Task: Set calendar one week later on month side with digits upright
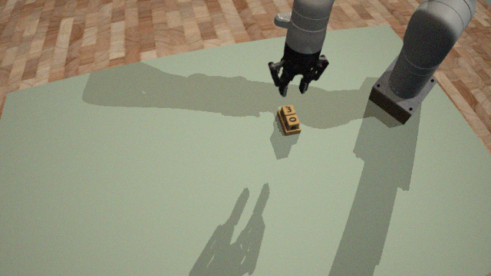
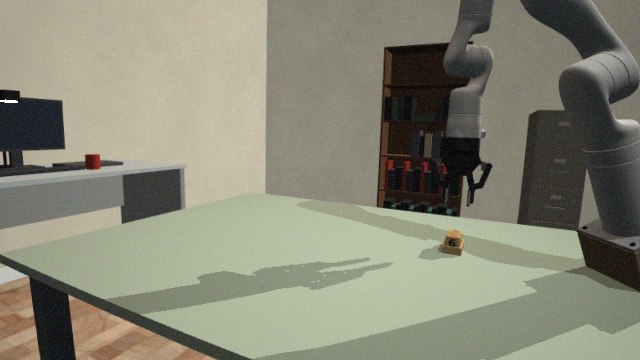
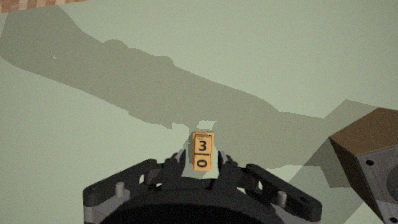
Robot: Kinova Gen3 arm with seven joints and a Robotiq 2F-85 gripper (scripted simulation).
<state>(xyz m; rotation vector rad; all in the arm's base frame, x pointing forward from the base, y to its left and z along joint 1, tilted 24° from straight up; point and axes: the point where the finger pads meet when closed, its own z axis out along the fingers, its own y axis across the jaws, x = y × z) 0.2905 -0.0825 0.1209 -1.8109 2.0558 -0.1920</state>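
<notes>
My hand is 10 cm above the cube. Round my hand: wooden tray: 2 cm to the left, 11 cm below.
</notes>
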